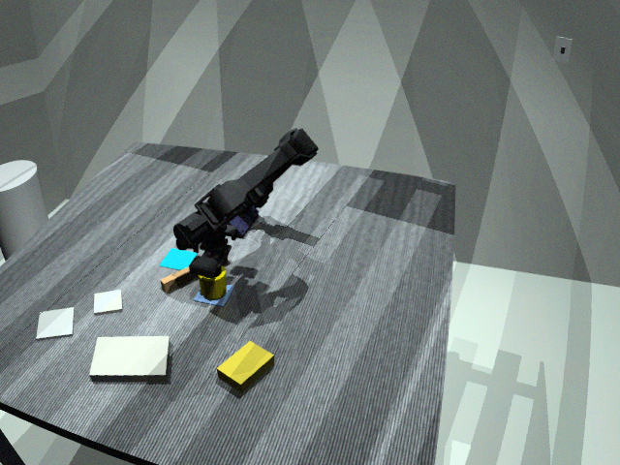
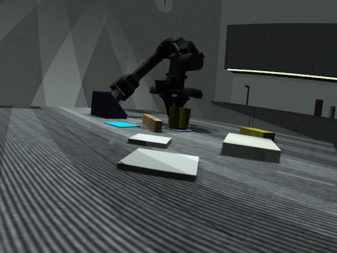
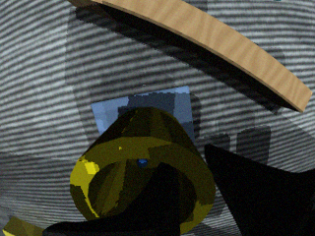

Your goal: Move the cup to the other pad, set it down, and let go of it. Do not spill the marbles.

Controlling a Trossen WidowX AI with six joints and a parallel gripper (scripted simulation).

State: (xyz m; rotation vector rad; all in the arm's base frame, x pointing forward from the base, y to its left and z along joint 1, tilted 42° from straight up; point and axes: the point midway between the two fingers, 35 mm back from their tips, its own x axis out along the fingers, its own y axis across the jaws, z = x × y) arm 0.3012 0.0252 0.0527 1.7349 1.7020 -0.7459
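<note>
Now: the light blue pad 30 mm ahead of my gripper tip and 40 mm below it. Also, from my gripper tip: cyan pad: 70 mm behind, 150 mm to the right, 40 mm below; yellow cup: 30 mm ahead; wooden bar: 20 mm behind, 80 mm to the right, 30 mm below.
</note>
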